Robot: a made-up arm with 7 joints.
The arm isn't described. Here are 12 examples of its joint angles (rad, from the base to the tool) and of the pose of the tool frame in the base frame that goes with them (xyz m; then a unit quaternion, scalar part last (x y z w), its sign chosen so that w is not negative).
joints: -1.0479 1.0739 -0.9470 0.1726 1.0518 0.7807 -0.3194
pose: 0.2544 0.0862 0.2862 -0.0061 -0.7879 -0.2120 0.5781
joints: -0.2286 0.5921 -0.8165 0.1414 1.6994 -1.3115 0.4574
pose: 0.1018 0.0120 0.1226 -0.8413 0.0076 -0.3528 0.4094
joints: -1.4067 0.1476 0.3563 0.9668 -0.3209 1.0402 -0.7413
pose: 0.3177 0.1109 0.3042 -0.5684 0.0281 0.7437 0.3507
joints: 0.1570 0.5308 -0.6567 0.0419 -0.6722 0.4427 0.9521
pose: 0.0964 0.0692 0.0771 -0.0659 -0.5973 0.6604 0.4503
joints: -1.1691 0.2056 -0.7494 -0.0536 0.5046 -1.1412 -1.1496
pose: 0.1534 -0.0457 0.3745 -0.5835 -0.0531 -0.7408 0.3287
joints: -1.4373 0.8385 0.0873 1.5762 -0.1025 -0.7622 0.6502
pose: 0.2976 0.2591 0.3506 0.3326 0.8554 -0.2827 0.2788
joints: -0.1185 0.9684 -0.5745 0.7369 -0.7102 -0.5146 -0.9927
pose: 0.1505 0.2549 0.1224 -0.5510 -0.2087 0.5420 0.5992
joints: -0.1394 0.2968 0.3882 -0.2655 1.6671 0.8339 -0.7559
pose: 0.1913 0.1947 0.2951 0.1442 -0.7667 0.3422 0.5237
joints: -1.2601 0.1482 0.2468 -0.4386 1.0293 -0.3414 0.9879
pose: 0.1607 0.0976 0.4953 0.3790 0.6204 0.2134 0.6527
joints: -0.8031 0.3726 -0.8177 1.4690 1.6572 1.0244 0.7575
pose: 0.2386 0.1384 0.1359 0.0896 -0.6206 -0.6307 0.4572
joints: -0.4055 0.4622 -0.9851 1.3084 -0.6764 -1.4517 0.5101
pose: 0.1552 0.1497 0.0795 -0.5949 -0.6758 0.4198 0.1148
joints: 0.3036 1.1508 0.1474 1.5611 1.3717 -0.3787 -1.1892
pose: 0.0229 0.3658 0.1947 0.3069 0.3080 0.4820 0.7607
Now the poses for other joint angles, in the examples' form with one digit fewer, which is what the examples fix.
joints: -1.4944 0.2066 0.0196 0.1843 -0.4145 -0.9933 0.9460
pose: 0.221 0.076 0.501 0.664 0.157 -0.255 0.685
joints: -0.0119 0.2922 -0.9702 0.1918 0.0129 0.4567 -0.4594
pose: 0.095 0.016 0.104 -0.440 -0.029 0.488 0.754
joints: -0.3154 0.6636 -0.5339 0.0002 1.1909 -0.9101 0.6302
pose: 0.193 0.025 0.189 -0.821 -0.429 -0.271 0.262
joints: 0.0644 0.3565 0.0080 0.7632 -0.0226 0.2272 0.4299
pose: 0.108 0.212 0.058 0.038 -0.655 0.611 0.444
